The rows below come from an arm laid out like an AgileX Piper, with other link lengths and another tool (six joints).
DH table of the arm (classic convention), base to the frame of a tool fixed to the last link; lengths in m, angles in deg. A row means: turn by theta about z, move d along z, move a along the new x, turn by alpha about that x. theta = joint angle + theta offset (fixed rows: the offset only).
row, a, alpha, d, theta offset
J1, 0, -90, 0.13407, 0
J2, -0.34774, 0, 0, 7.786
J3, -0.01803, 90, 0, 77.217
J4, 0, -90, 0.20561, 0
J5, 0, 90, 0, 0
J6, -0.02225, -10, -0.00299, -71.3
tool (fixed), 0, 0, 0.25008, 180
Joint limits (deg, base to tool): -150..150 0..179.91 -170..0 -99.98..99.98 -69.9..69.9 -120..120
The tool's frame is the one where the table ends.
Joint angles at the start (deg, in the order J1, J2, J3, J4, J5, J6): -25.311 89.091 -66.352 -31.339 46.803 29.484
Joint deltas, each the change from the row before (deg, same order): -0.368 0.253 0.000 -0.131 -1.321 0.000; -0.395 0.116 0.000 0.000 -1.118 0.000; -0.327 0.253 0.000 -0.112 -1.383 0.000; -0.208 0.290 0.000 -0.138 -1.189 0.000; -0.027 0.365 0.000 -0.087 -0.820 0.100; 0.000 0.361 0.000 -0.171 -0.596 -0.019; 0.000 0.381 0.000 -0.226 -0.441 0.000; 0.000 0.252 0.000 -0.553 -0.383 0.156
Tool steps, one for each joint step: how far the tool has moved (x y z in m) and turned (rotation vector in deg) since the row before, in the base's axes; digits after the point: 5 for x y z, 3 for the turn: 0.00424 -0.00278 0.00031 -0.298 -0.827 0.327; 0.00327 -0.00238 0.00080 -0.203 -0.833 0.160; 0.00458 -0.00251 0.00049 -0.302 -0.884 0.395; 0.00421 -0.00192 0.00005 -0.262 -0.676 0.427; 0.00360 -0.00075 -0.00097 -0.066 -0.377 0.332; 0.00261 -0.00079 -0.00125 -0.123 -0.093 0.368; 0.00197 -0.00090 -0.00158 -0.117 0.067 0.296; 0.00137 -0.00165 -0.00056 -0.383 0.053 0.262
